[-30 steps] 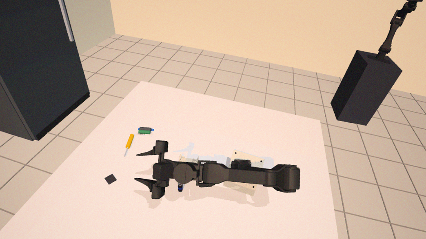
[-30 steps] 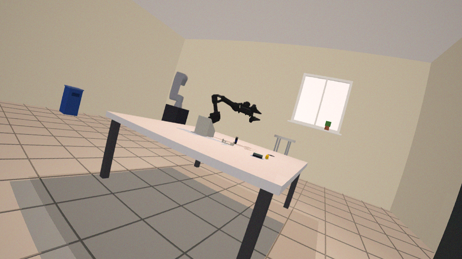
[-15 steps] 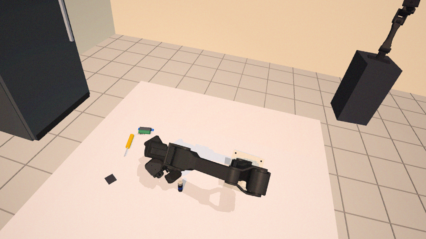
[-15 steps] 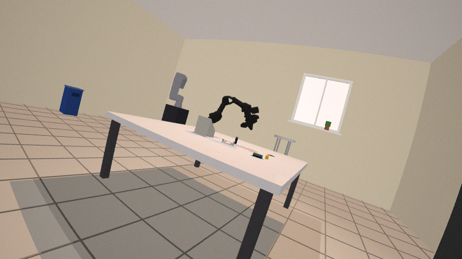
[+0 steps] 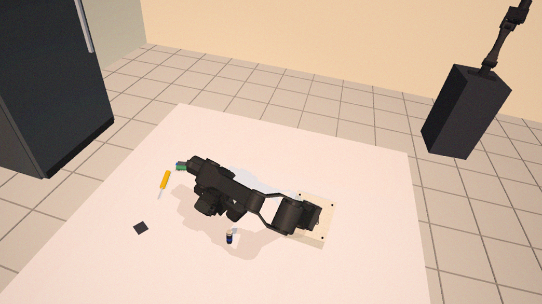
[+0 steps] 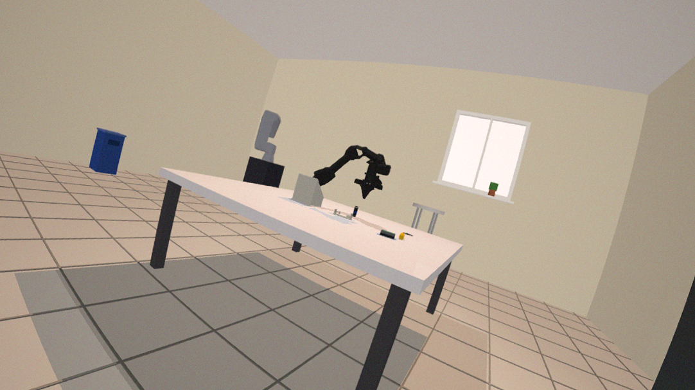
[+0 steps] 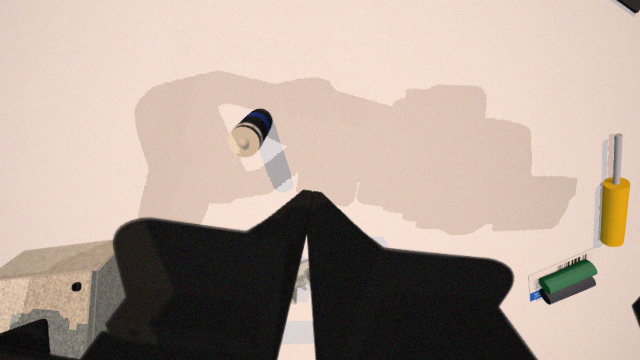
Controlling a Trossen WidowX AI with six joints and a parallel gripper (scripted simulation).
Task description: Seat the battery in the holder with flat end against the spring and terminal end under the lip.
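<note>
The battery is 9 cm below my gripper tip, 4 cm behind it and 2 cm to the left of it. The rest, counted from my gripper tip: yellow-handled screwdriver 30 cm ahead, 16 cm to the right, 11 cm below; black square 29 cm ahead, 12 cm below, 5 cm to the left.
</note>
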